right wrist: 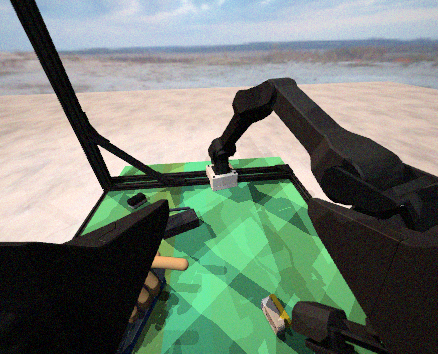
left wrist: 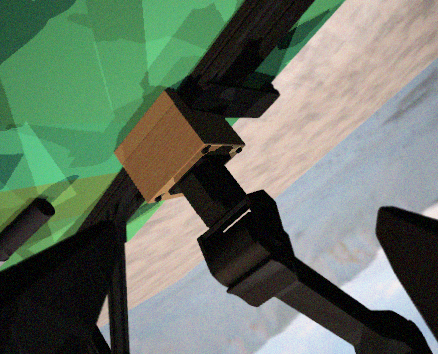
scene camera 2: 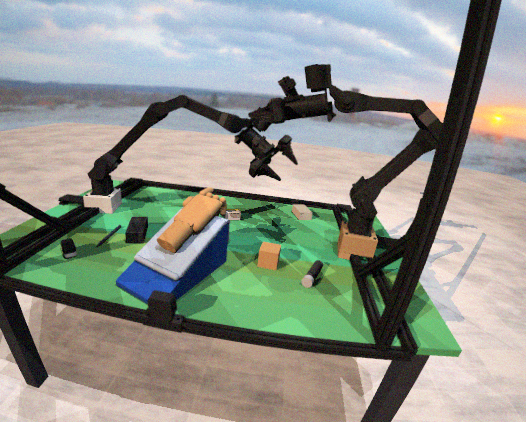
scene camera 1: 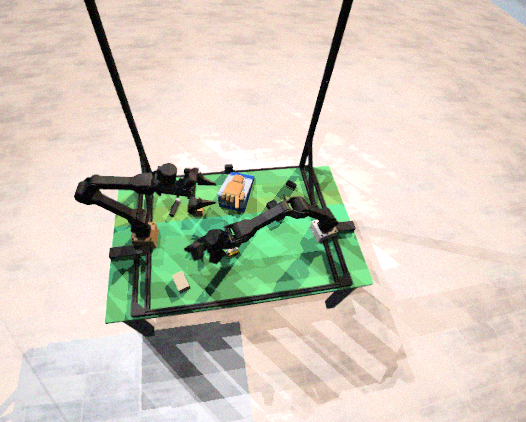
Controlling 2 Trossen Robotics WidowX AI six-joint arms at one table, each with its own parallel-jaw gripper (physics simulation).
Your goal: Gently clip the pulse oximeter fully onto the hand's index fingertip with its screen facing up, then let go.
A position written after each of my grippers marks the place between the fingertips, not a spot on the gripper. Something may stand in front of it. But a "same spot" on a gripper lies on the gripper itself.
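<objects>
Scene camera 1 shows my right gripper, and scene camera 2 (252, 114) shows it too. The right wrist view also shows the gripper; in the left wrist view it is out of frame. On my right gripper, (scene camera 1: 201, 180) and (right wrist: 95, 287) are the same spot.
</objects>
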